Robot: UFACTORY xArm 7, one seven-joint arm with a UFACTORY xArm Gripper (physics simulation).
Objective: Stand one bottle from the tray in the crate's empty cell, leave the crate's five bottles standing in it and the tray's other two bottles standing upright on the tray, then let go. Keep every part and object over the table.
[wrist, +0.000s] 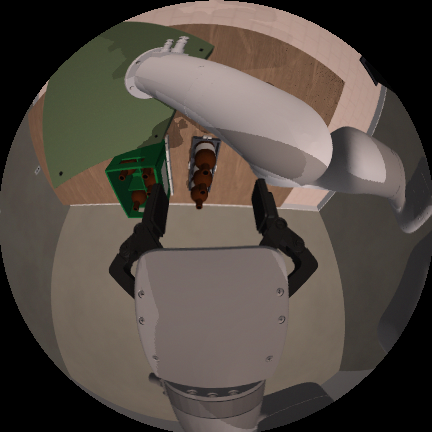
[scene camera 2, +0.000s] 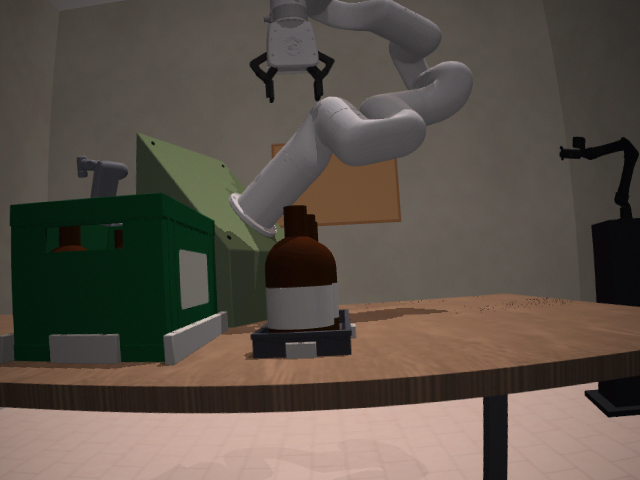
My gripper shows in the wrist view and in scene camera 2. One and the same spot on my gripper: (wrist: 274, 230) is (scene camera 2: 314, 78).
